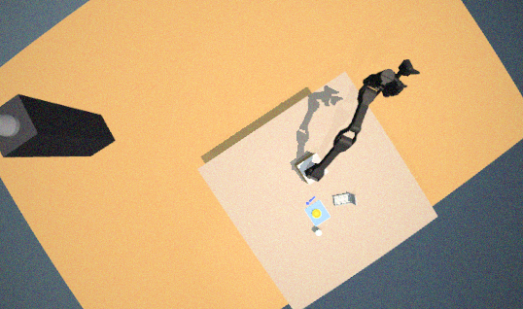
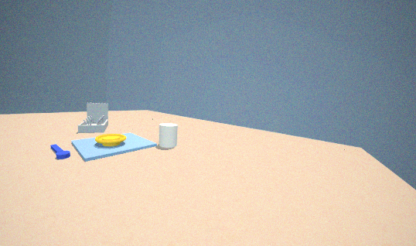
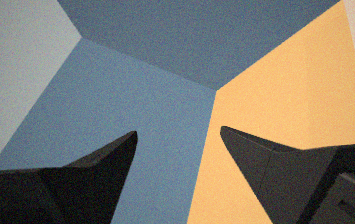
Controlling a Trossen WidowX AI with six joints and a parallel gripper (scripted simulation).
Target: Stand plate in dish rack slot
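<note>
My gripper tip is 68 cm to the left of the yellow plate, 50 cm short of it and 44 cm above it. From my gripper tip the other things lie so: blue spoon: 68 cm to the right, 45 cm below, 41 cm ahead; grey dish rack: 52 cm ahead, 47 cm to the right, 43 cm below; light blue mat: 67 cm to the right, 51 cm ahead, 45 cm below.
</note>
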